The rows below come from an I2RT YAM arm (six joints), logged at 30 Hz.
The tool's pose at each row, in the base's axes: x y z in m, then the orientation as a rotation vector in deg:
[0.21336, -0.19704, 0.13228, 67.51, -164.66, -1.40]
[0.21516, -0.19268, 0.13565, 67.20, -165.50, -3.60]
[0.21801, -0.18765, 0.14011, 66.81, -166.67, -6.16]
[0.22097, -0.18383, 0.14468, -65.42, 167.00, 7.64]
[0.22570, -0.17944, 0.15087, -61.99, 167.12, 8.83]
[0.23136, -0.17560, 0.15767, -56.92, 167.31, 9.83]
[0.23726, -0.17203, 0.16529, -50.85, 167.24, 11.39]
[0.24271, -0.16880, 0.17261, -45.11, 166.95, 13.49]
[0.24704, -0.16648, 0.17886, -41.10, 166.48, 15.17]
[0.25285, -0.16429, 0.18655, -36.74, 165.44, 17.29]
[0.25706, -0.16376, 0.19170, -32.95, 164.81, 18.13]
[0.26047, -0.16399, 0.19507, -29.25, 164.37, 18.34]
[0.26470, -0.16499, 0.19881, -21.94, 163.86, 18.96]
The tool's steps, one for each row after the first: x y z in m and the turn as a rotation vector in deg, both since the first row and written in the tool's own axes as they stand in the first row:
[-0.00425, 0.00194, -0.00343, -1.05, -1.18, 0.36]
[-0.00969, 0.00364, -0.00799, -2.17, -2.73, 0.83]
[-0.01436, 0.00442, -0.01267, -2.75, -3.86, 1.71]
[-0.02064, 0.00440, -0.01904, -3.11, -5.16, 3.77]
[-0.02718, 0.00335, -0.02605, -3.25, -6.83, 6.86]
[-0.03368, 0.00197, -0.03388, -3.62, -8.99, 10.57]
[-0.03963, 0.00065, -0.04141, -4.38, -11.19, 14.09]
[-0.04417, -0.00056, -0.04782, -5.02, -12.90, 16.54]
[-0.04964, -0.00286, -0.05572, -5.80, -15.21, 19.15]
[-0.05287, -0.00529, -0.06103, -5.96, -16.72, 21.52]
[-0.05504, -0.00775, -0.06453, -5.79, -17.87, 23.90]
[-0.05725, -0.01132, -0.06844, -5.79, -19.64, 28.73]

